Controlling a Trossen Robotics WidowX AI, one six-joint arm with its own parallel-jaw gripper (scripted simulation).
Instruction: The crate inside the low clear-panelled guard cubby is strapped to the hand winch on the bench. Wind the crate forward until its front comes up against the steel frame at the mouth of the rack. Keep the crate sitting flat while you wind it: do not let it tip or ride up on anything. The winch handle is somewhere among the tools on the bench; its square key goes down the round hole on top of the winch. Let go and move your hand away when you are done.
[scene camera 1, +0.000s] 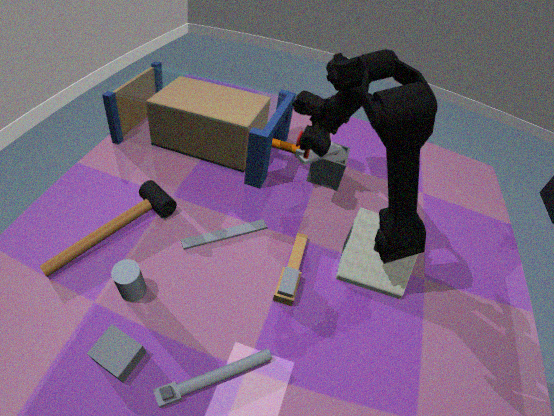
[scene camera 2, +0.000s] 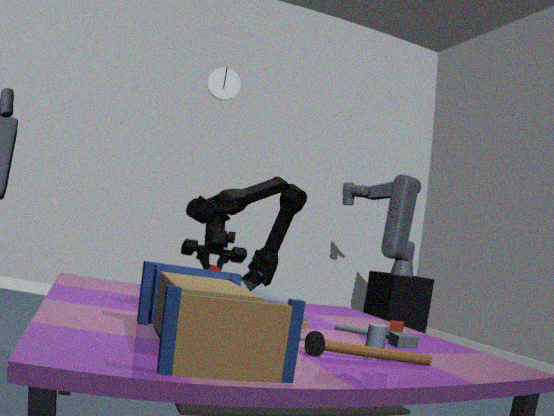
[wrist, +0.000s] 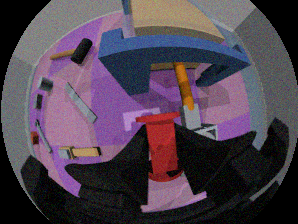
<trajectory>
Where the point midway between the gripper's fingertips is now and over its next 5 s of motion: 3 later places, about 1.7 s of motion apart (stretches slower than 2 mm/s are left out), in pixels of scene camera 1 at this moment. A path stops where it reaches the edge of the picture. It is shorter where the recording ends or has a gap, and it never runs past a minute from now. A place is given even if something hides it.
The gripper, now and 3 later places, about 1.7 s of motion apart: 302, 146; 324, 157; 349, 160; 365, 154
</trajectory>
